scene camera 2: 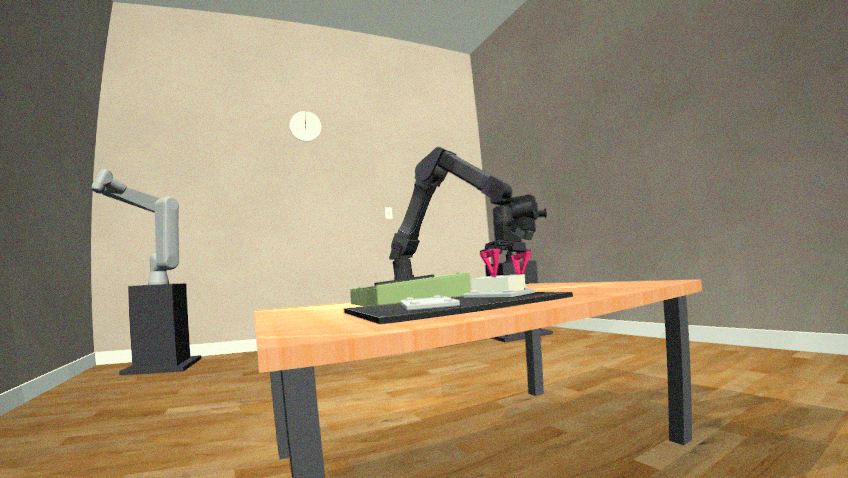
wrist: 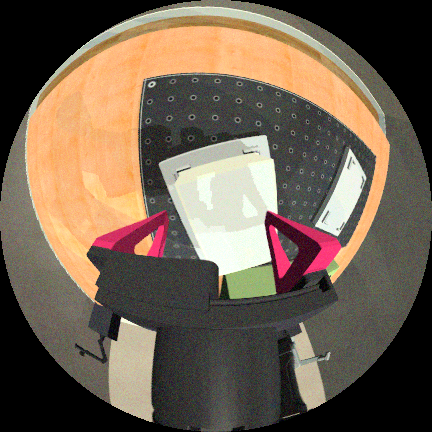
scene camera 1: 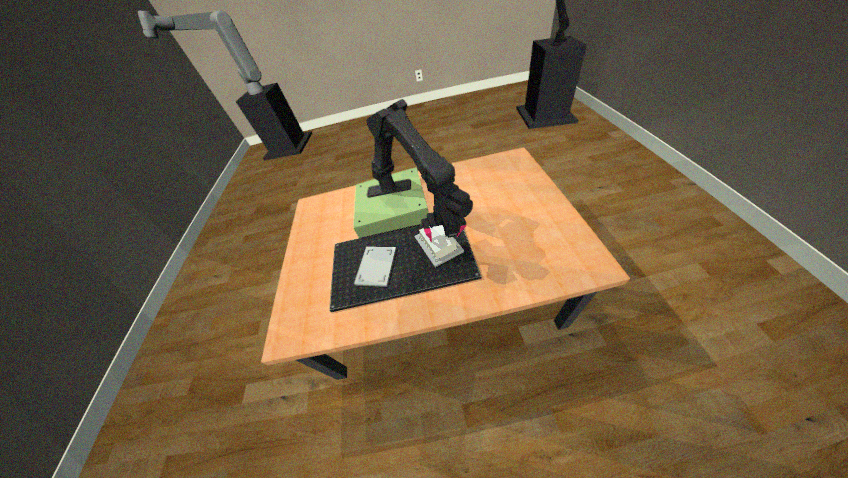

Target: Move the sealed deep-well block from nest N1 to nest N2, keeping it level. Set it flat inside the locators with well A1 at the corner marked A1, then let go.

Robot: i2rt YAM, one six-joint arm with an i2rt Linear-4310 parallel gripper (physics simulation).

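Places are measured from the arm's base along level axes (x ahead, y left, z up), in centimetres.
Where they show: gripper, fingertip midpoint: [wrist: 216, 215] [scene camera 1: 443, 238]; arm's base at its link origin: [scene camera 1: 389, 189].
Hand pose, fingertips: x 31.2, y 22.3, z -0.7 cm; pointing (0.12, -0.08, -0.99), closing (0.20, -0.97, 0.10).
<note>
Each offset is from my fingertips to the top centre of the thing.
The sealed deep-well block {dx -1.1, dy -2.4, dz +0.6 cm} [scene camera 1: 445, 248] [scene camera 2: 497, 285] [wrist: 230, 200], white-topped with cream sides, sits in a light grey nest {dx -1.1, dy -2.4, dz -3.0 cm} [scene camera 2: 495, 294] [wrist: 215, 152] on the right part of the black board and looks level. The other nest {dx +5.9, dy -25.7, dz -3.0 cm} [scene camera 1: 375, 266] [scene camera 2: 429, 303] [wrist: 341, 192] is a flat pale plate with corner locators and holds no block. My gripper [scene camera 1: 445, 233] [scene camera 2: 507, 274] [wrist: 216, 215] is open. Its pink fingers straddle the block's width near the arm-side end, tips about at the height of its top. The wrist view shows a gap at the left finger; the right tip is close to the edge. I cannot read any A1 mark.
The black perforated board {dx +3.4, dy -17.0, dz -4.7 cm} [scene camera 1: 344, 296] [scene camera 2: 380, 316] [wrist: 230, 107] lies on the wooden table [scene camera 1: 534, 178] [scene camera 2: 623, 299] [wrist: 100, 65]. The green base block [scene camera 1: 385, 219] [scene camera 2: 415, 289] [wrist: 250, 284] stands right behind the board. Pedestals with other arms stand beyond the table.
</note>
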